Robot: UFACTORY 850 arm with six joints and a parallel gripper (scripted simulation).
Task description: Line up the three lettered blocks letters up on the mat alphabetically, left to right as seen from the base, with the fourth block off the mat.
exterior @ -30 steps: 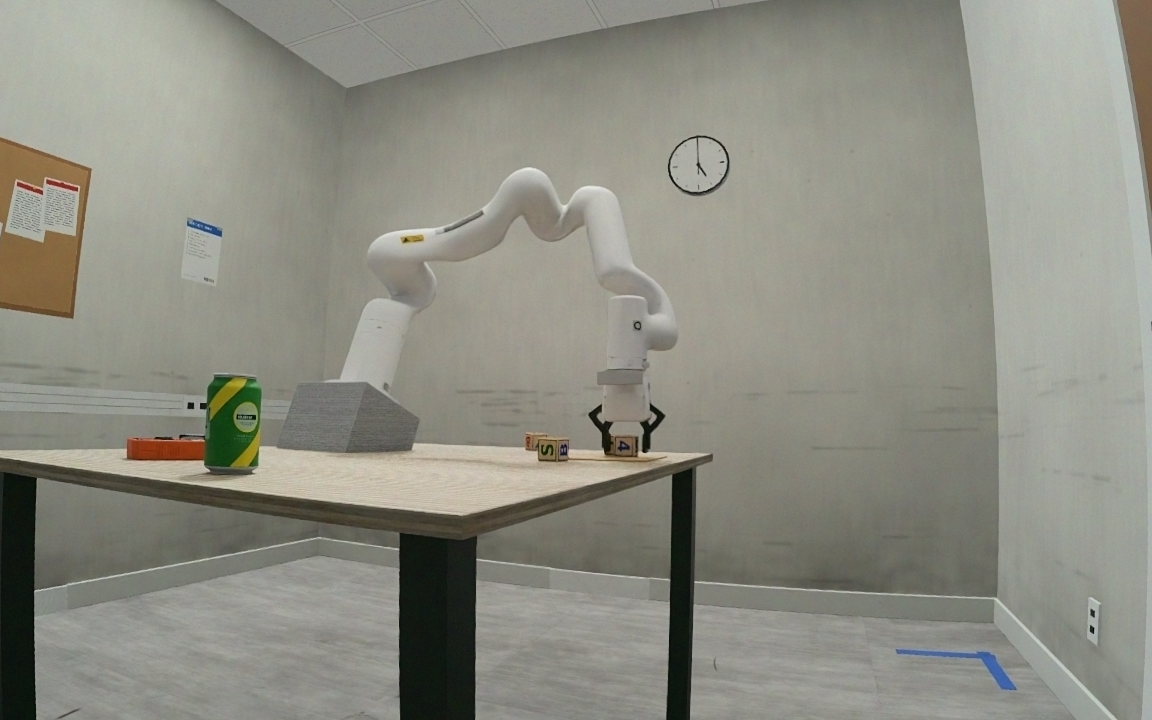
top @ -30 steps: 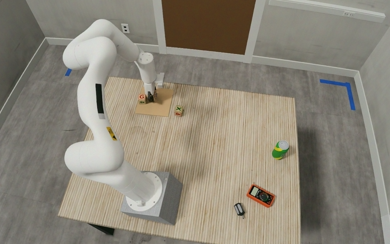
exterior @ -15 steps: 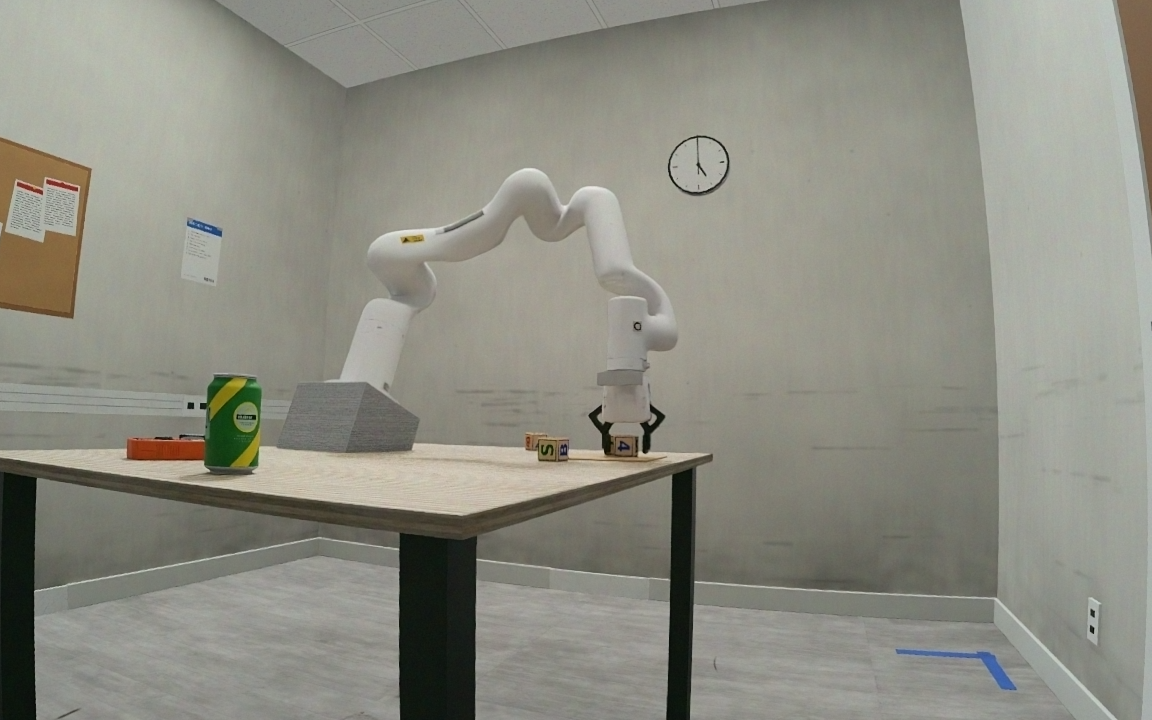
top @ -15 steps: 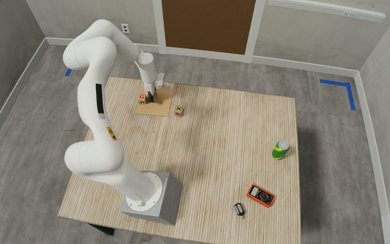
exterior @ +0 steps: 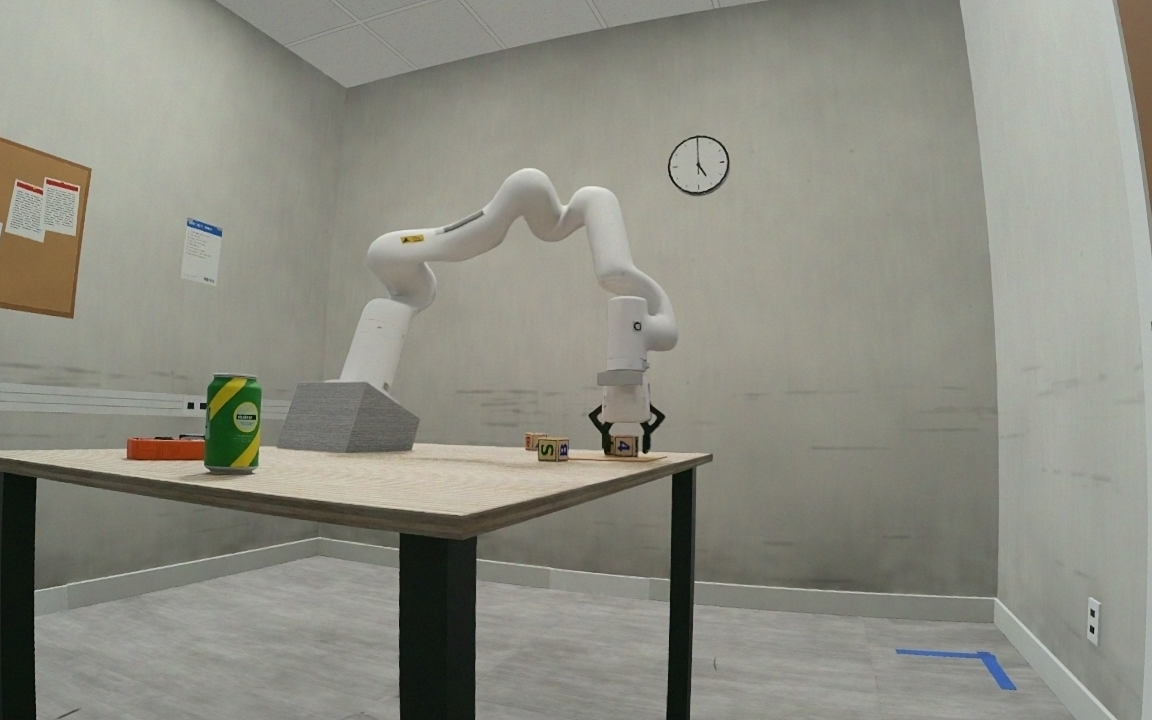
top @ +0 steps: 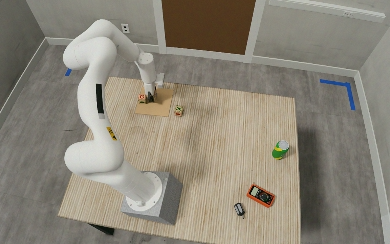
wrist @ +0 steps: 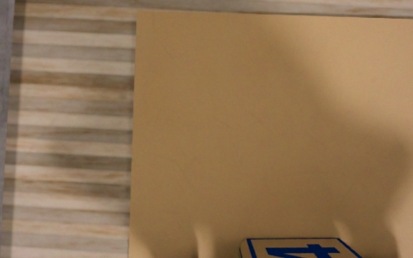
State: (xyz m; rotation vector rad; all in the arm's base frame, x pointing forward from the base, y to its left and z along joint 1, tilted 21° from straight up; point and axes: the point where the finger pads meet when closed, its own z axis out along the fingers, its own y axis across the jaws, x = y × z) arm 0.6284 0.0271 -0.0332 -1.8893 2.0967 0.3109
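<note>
The Q block lies right at my hand. Round my hand: G block (3 cm behind, 6 cm to the left); tan mat (3 cm behind, 1 cm to the right, 2 cm below); X block (12 cm behind, 16 cm to the right).
</note>
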